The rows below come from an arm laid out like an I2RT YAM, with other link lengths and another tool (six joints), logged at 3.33 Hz.
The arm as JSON. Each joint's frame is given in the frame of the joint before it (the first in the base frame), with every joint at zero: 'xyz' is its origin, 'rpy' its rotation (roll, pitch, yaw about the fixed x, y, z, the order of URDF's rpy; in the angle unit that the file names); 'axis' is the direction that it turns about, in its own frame. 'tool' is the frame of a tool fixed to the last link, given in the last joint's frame.
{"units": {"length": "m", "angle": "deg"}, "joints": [
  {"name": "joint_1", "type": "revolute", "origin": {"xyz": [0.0, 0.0, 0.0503], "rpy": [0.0, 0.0, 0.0]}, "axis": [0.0, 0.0, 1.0]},
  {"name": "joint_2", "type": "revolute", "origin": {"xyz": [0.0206, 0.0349, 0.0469], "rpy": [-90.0, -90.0, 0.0]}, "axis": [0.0, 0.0, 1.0]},
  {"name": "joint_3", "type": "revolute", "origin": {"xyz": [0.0, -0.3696, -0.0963], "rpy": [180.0, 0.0, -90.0]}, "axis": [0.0, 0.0, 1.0]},
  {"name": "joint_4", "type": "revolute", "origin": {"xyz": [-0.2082, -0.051, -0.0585], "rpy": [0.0, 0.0, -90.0]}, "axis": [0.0, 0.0, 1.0]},
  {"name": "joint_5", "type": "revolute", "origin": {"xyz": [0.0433, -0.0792, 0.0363], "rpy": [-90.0, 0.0, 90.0]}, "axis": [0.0, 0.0, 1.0]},
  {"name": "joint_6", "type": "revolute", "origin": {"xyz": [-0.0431, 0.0, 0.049], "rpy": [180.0, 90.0, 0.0]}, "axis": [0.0, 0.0, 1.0]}
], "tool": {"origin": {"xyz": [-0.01, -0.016, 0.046], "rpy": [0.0, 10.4, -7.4]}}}
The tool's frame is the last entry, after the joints.
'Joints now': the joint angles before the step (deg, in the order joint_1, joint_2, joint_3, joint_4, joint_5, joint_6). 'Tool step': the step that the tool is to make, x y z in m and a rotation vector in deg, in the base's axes. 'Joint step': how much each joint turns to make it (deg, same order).
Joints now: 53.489, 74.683, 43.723, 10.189, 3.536, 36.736
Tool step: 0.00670, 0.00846, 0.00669, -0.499, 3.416, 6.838
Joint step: -3.094, 2.545, 4.935, -4.937, -10.099, -1.516
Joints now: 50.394, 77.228, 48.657, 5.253, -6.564, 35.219
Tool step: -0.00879, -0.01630, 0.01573, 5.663, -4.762, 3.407
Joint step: -2.433, -3.627, -3.009, 6.480, -5.522, -1.905
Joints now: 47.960, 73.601, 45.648, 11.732, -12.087, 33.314
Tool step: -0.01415, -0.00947, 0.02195, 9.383, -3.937, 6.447
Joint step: -1.742, -2.627, -3.221, 10.718, -8.699, 1.931
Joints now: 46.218, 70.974, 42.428, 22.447, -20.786, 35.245
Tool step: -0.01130, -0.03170, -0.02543, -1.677, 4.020, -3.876
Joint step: -3.283, -4.686, -6.300, -1.790, 0.368, 1.807
